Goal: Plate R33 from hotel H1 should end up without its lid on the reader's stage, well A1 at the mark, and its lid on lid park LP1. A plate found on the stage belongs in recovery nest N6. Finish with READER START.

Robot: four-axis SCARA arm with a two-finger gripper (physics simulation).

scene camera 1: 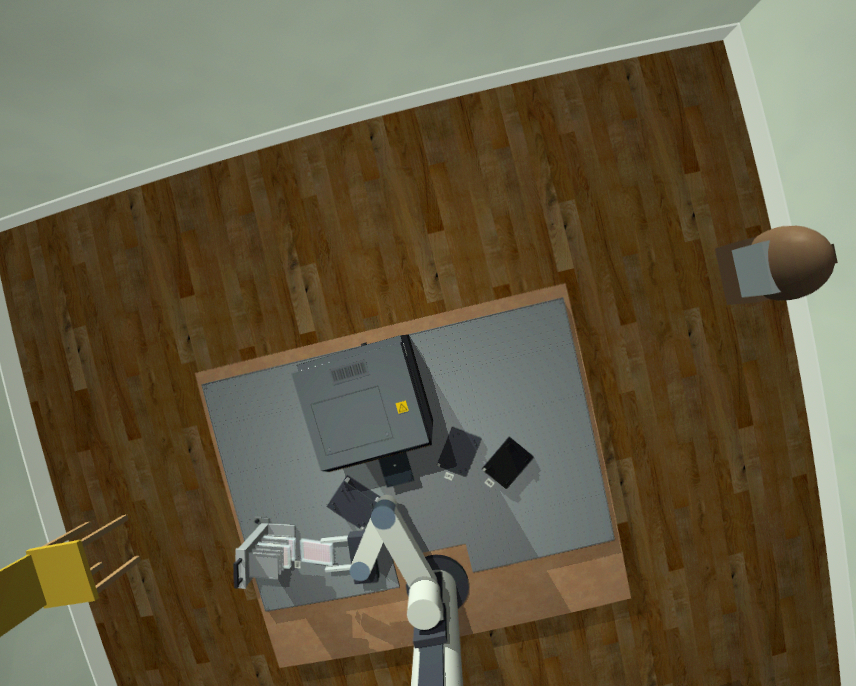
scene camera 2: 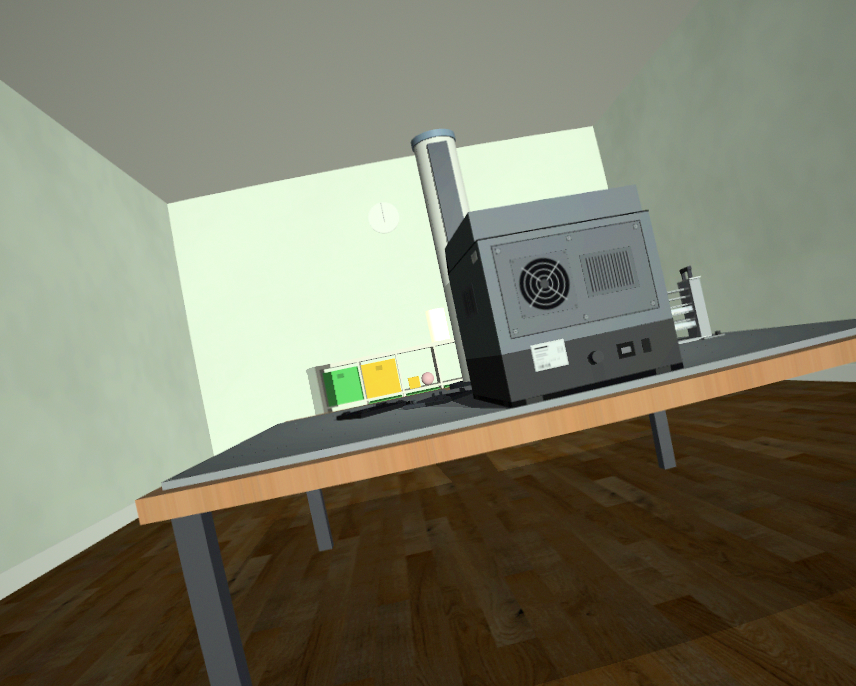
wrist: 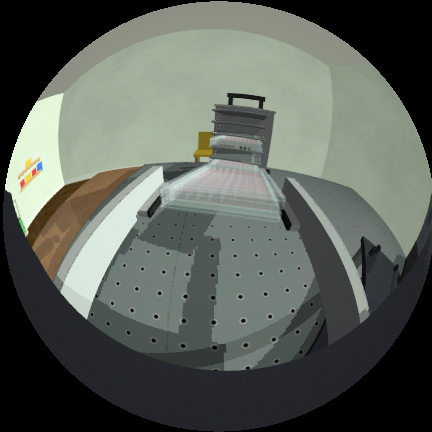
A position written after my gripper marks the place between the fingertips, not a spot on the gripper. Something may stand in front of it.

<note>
In view: my gripper point(scene camera 1: 323, 555) and a reader point(scene camera 2: 485, 334).
My gripper shows as well in the wrist view point(wrist: 222, 178).
</note>
